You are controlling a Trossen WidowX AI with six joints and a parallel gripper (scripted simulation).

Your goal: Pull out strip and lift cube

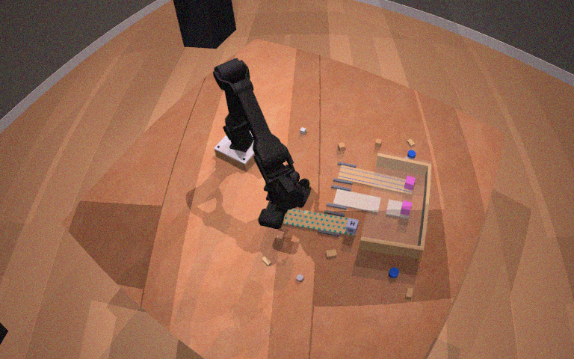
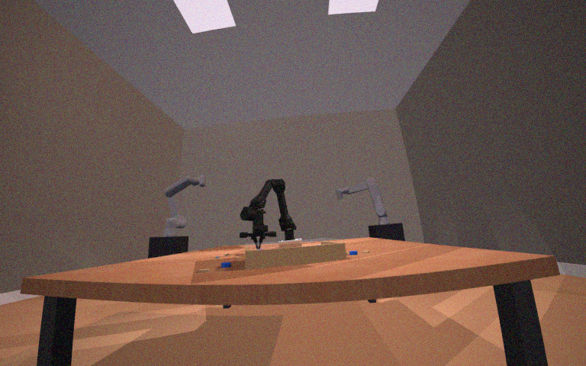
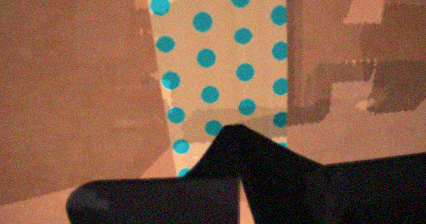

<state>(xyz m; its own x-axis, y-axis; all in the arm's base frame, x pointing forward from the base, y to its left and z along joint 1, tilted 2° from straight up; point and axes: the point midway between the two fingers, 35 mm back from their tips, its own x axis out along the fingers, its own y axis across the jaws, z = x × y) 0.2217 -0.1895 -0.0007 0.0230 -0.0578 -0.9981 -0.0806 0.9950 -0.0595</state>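
My gripper tip is 21 cm short of the labelled cube, 2 cm to the right of it and 2 cm below it.
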